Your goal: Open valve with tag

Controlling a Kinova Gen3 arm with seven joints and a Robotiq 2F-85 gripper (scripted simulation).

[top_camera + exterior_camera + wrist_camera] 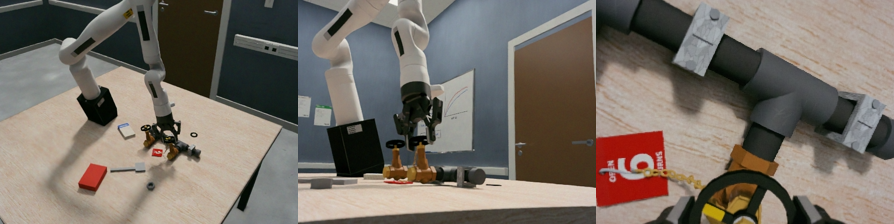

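The red tag lies 10 cm below my hand, 6 cm behind it and 3 cm to the right of it. Also, from my hand: red block (35 cm to the right, 13 cm behind, 8 cm below); then white card box (29 cm behind, 9 cm below, 3 cm to the right); then grey t-shaped tool (19 cm to the right, 9 cm below, 6 cm behind).
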